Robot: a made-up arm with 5 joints.
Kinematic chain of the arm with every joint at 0, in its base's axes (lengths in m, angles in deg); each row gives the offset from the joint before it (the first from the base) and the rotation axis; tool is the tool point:
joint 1: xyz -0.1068 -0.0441 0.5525 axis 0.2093 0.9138 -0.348
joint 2: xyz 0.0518 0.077 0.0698 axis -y
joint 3: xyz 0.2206 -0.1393 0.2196 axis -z
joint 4: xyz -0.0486 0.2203 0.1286 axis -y
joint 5: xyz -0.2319 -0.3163 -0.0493 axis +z
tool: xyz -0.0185 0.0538 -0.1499
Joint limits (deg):
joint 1: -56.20..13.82
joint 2: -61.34..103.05
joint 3: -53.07..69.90
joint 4: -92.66..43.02
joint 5: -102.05..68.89
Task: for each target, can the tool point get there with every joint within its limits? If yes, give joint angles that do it. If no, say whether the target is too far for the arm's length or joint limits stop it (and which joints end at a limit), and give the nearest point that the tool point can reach.
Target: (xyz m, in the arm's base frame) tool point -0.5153 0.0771 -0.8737
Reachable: no: too far | nearest point -0.4406 -0.1165 0.0732 | short by 0.969 m
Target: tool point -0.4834 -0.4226 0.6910
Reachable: yes | joints -37.84 55.78 -41.79 -56.08 -3.96
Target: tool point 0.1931 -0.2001 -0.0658
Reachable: no: joint limits stop it (at a limit: joint 1, joint 2, joint 5) | nearest point -0.1294 -0.2085 0.2007 | short by 0.418 m
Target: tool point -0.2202 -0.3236 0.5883
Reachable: yes | joints -45.43 71.10 -28.21 -9.08 -1.96
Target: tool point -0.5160 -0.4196 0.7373
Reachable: yes | joints -29.65 54.92 -40.07 -59.17 23.20
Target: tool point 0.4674 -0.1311 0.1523
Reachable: no: joint limits stop it (at a limit: joint 1, joint 3, joint 4, joint 5) | nearest point 0.1548 -0.2112 0.4177 | short by 0.418 m
